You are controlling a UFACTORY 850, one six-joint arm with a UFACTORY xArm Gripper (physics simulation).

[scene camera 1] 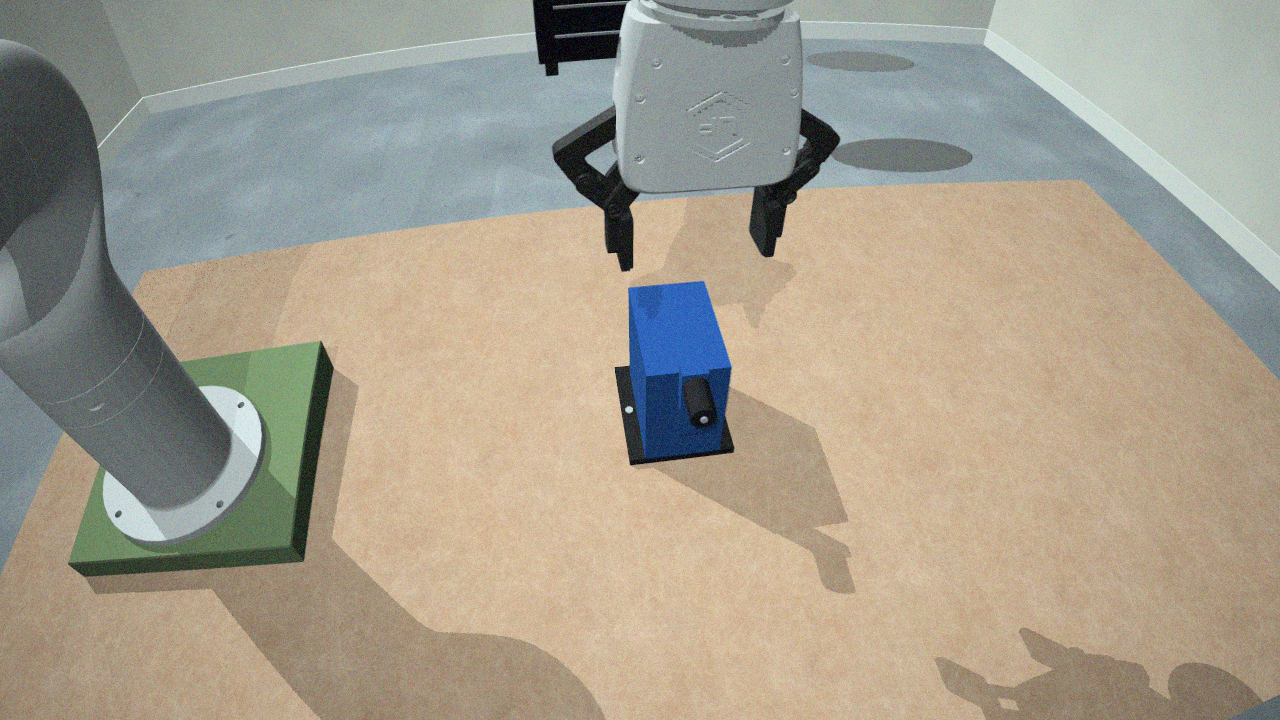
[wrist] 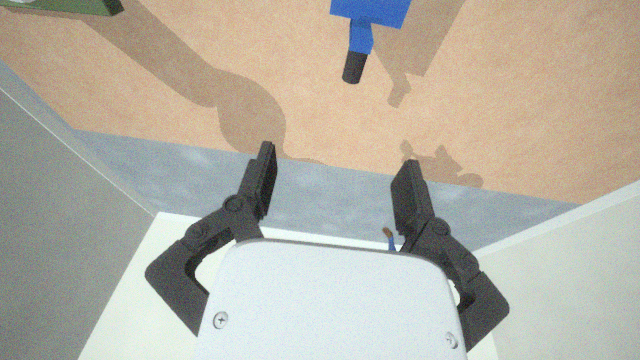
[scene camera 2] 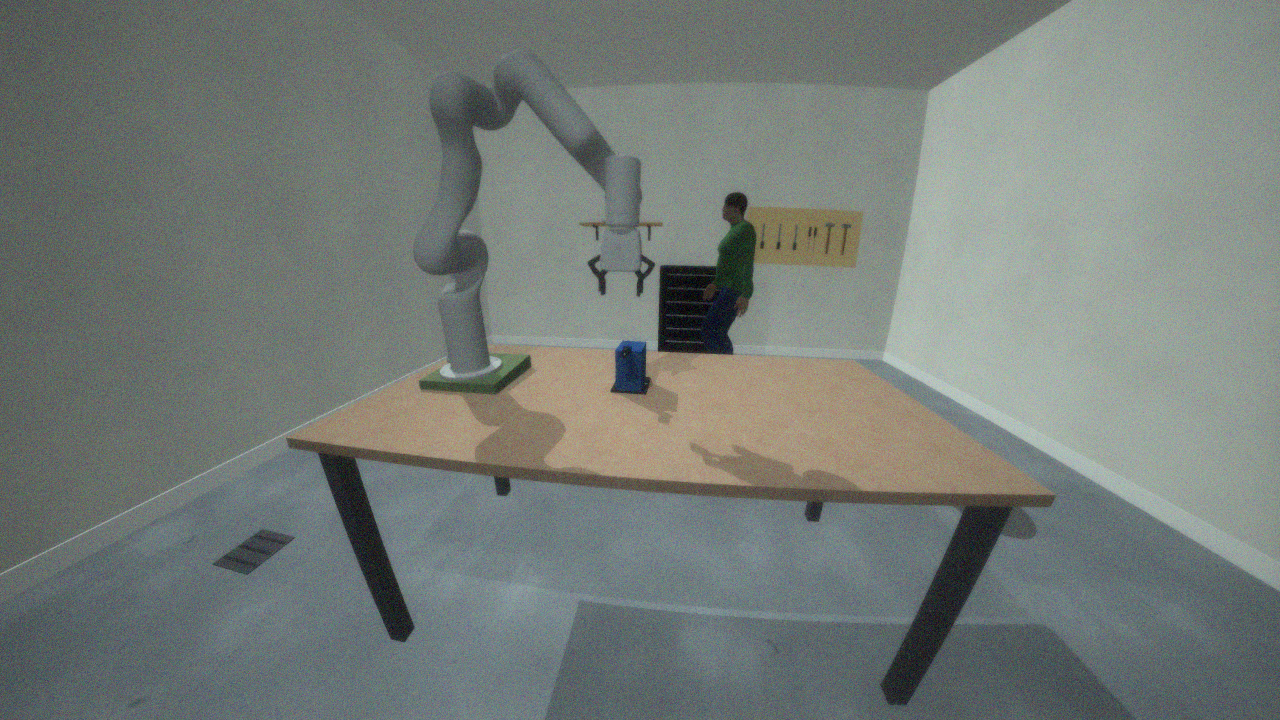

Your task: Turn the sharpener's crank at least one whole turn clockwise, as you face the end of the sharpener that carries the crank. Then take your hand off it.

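The blue sharpener (scene camera 1: 675,326) (scene camera 2: 631,368) (wrist: 372,9) stands upright on its black base plate (scene camera 1: 637,447) on the table. Its crank is on the end that faces scene camera 1. The crank's black handle (scene camera 1: 698,401) (wrist: 354,67) sticks out from that end, near the top; in the wrist view a blue crank arm (wrist: 361,36) joins it to the body. My gripper (scene camera 1: 694,259) (scene camera 2: 620,293) (wrist: 337,164) is open and empty, fingers pointing down. It hangs above the sharpener, clear of it and touching nothing. In the wrist view the sharpener's body is cut off by the top edge.
The arm's green base block (scene camera 1: 281,447) (scene camera 2: 514,368) stands on the wooden table (scene camera 1: 501,573) (scene camera 2: 760,474), left of the sharpener. Behind the table are a black drawer cabinet (scene camera 1: 581,44) (scene camera 2: 684,304) and a person in a green sweater (scene camera 2: 736,259). The arm's shadow falls across the table.
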